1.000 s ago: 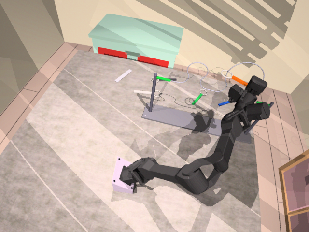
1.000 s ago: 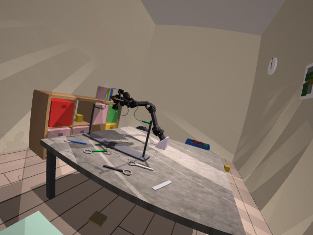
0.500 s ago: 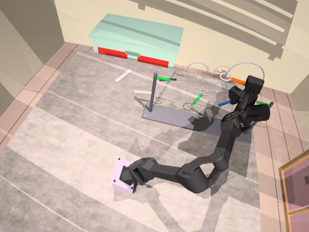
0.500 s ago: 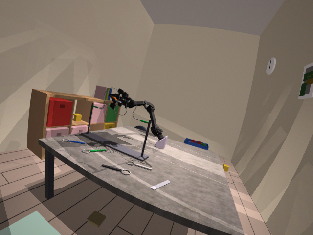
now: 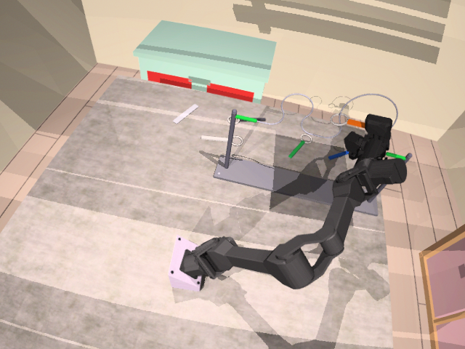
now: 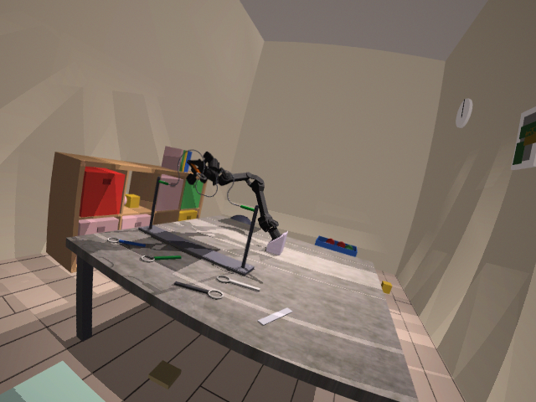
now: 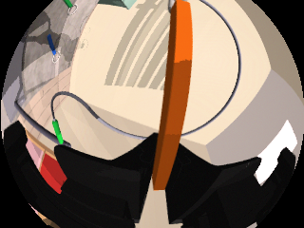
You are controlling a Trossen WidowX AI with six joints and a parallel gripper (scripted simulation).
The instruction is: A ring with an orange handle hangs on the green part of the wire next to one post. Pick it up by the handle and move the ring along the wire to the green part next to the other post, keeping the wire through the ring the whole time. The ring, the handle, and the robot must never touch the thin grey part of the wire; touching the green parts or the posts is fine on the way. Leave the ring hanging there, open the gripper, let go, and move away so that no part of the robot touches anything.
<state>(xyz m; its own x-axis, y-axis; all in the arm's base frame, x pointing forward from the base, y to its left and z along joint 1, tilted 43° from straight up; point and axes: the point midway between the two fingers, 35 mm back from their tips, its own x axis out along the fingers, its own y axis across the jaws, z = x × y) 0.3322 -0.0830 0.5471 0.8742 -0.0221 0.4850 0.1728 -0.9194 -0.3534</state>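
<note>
My gripper tip is 8 cm to the right of the ring with orange handle and 4 cm above it. Also, from my gripper tip: flat white strip (29 cm ahead, 66 cm to the left, 41 cm below).
</note>
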